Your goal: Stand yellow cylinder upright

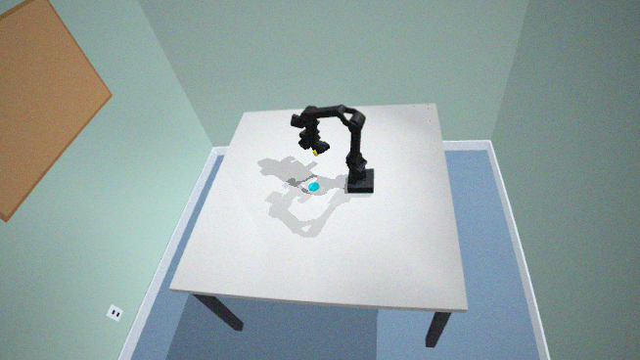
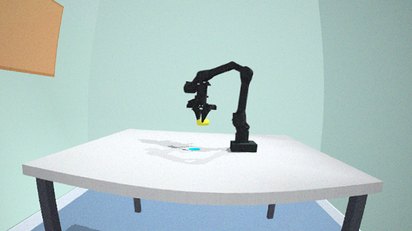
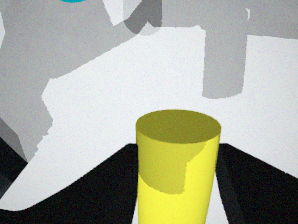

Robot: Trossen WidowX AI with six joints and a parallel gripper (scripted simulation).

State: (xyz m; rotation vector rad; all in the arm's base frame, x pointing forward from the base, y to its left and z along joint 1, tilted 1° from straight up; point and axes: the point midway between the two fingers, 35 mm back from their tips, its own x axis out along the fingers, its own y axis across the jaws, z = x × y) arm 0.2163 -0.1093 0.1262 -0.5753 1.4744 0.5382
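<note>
Now: the cyan circle 130 mm to the left of my gripper tip, 130 mm below it and 30 mm ahead of it. From my gripper tip the other things lie so: yellow cylinder 20 mm behind, 10 mm to the right.
</note>
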